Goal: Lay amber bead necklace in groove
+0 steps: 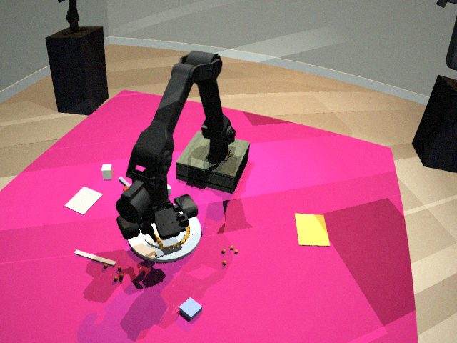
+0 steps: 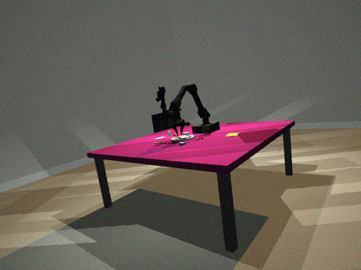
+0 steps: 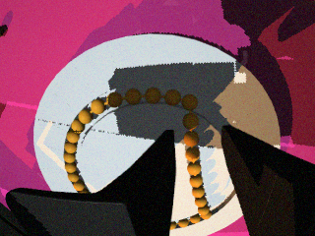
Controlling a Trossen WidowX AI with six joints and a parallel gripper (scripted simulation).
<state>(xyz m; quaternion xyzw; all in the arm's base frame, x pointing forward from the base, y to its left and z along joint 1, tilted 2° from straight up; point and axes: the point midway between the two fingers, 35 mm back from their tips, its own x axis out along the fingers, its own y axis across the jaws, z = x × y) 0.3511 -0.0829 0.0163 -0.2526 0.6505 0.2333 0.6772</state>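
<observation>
Right now my gripper tip is 6 cm past the round bead board, 3 cm above it and 1 cm to the left of it. Round my gripper tip: white block 21 cm behind, 6 cm to the right, 3 cm below; then blue block 16 cm ahead, 11 cm to the left, 3 cm below; then white strip 16 cm to the right, 8 cm ahead, 4 cm below.
</observation>
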